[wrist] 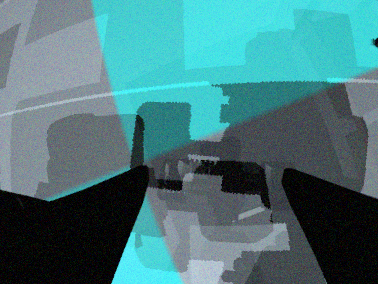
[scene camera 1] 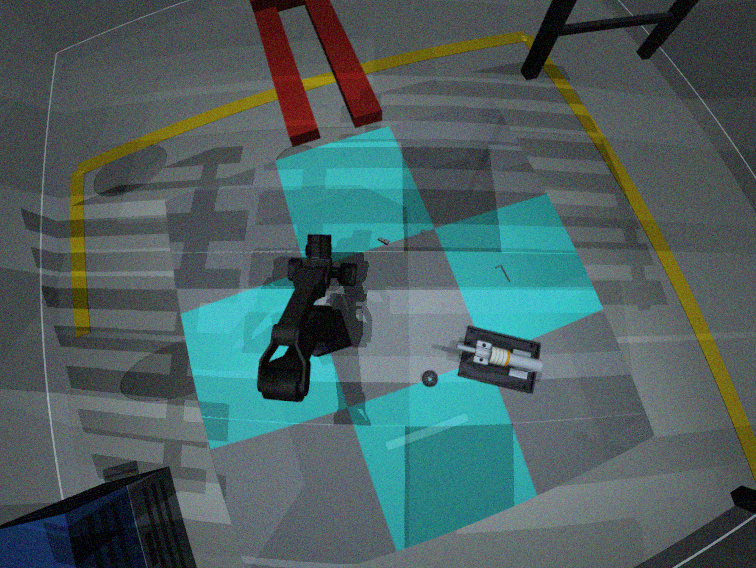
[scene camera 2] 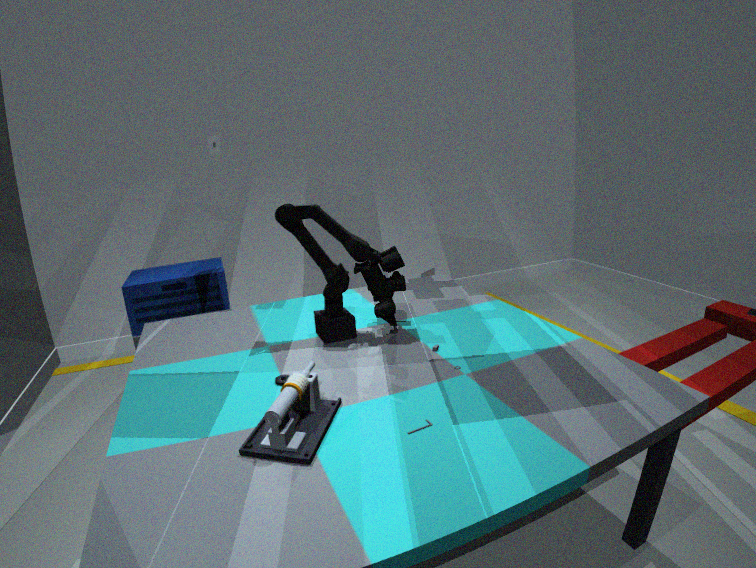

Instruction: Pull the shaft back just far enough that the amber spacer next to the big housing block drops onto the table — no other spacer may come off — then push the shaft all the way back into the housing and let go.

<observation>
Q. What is my gripper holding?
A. Nothing.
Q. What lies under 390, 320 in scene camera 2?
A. My gripper.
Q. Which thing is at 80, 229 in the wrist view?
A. My gripper.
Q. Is my gripper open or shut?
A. Open.
</observation>
